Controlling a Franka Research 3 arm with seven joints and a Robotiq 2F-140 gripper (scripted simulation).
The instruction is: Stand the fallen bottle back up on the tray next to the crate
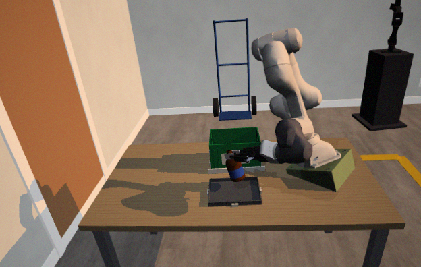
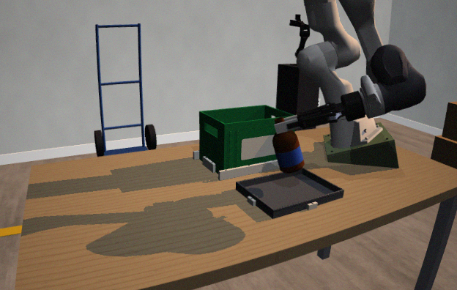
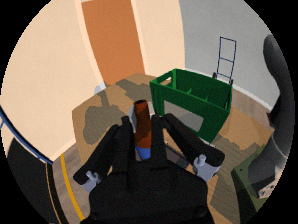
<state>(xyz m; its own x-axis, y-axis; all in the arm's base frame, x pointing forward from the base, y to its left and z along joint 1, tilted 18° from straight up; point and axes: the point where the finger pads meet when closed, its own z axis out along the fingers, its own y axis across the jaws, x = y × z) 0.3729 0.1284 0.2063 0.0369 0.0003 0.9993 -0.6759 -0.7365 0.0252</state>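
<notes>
My gripper is now 6 cm above the bottle. Round my hand: green crate: 23 cm to the right, 11 cm below, 4 cm behind; then tray: 18 cm below, 4 cm to the left, 1 cm ahead.
</notes>
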